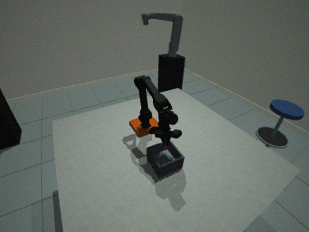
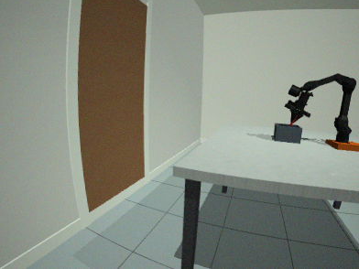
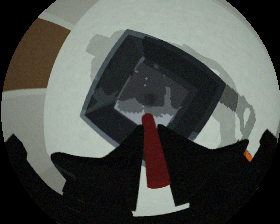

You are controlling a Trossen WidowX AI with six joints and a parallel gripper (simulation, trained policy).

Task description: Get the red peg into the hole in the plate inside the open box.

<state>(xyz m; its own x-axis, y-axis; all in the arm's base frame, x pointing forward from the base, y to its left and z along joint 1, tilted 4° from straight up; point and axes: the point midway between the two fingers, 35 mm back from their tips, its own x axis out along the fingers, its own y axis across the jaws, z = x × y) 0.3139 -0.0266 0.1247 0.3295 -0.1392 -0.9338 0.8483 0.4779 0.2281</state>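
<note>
My gripper tip is 80 mm above the grey plate, 20 mm to the left of it and 20 mm short of it. From my gripper tip the other things lie so: red peg: 10 mm behind, 10 mm above; dark box: 100 mm below, 20 mm to the right, 20 mm ahead.
</note>
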